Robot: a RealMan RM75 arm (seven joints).
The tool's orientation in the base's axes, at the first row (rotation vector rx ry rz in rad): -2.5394 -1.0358 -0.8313
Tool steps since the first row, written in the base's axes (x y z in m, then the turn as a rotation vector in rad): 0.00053 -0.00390 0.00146 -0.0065 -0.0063 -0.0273; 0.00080 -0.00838 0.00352 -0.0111 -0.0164 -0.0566; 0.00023 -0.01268 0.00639 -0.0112 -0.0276 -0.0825; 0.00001 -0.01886 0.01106 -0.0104 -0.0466 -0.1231; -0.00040 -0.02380 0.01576 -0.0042 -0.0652 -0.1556; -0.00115 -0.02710 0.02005 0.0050 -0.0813 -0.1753; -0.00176 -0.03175 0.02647 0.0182 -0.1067 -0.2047; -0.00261 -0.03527 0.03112 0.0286 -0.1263 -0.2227; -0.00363 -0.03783 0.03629 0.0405 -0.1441 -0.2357; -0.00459 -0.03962 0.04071 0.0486 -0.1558 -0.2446
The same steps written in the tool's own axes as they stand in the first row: -0.00096 0.00308 -0.00269 -0.0237 0.0008 0.0163; -0.00202 0.00636 -0.00623 -0.0496 0.0057 0.0333; -0.00298 0.00889 -0.01067 -0.0714 0.0145 0.0489; -0.00369 0.01293 -0.01724 -0.1058 0.0299 0.0731; -0.00381 0.01596 -0.02336 -0.1321 0.0486 0.0932; -0.00347 0.01760 -0.02856 -0.1475 0.0672 0.1054; -0.00251 0.02022 -0.03601 -0.1715 0.0955 0.1228; -0.00213 0.02194 -0.04163 -0.1871 0.1173 0.1327; -0.00101 0.02284 -0.04731 -0.1978 0.1388 0.1399; 0.00012 0.02327 -0.05203 -0.2049 0.1531 0.1450
